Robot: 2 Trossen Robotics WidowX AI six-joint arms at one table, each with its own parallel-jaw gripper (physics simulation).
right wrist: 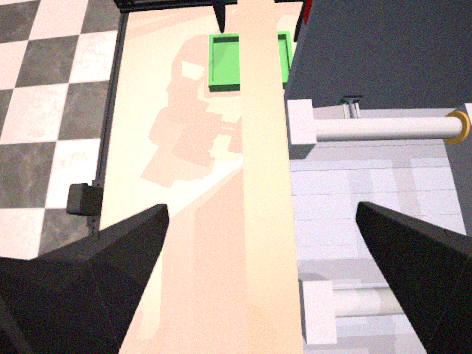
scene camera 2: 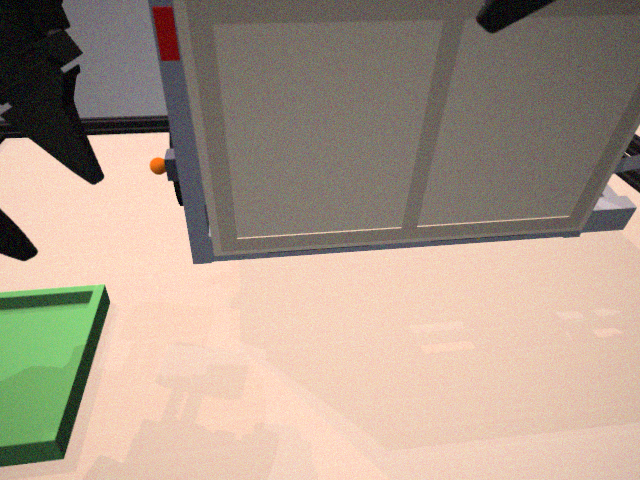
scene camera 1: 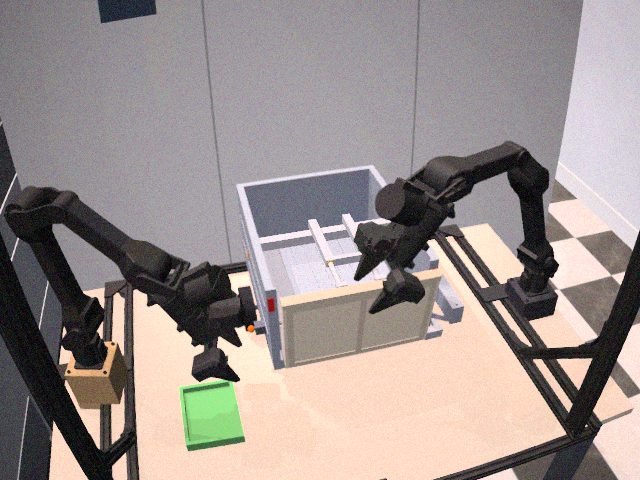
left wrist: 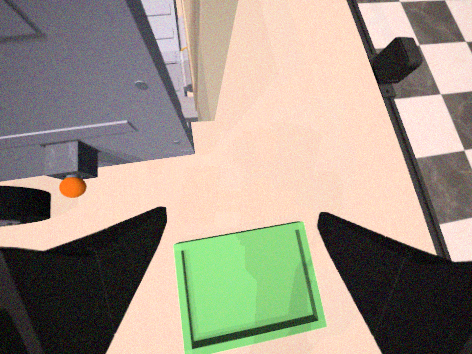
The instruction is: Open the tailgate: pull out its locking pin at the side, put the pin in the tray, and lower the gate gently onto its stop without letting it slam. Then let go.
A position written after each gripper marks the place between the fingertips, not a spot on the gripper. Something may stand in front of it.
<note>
The left gripper (scene camera 2: 69, 215) is open and holds nothing. Further things: the right gripper (scene camera 1: 362, 296) and a beige tailgate (scene camera 2: 313, 131).
The left gripper is seen too in scene camera 1 (scene camera 1: 239, 363) and in the left wrist view (left wrist: 243, 216). The right gripper is seen too in the right wrist view (right wrist: 261, 211). The beige tailgate also shows in the right wrist view (right wrist: 273, 310) and in the left wrist view (left wrist: 207, 37).
</note>
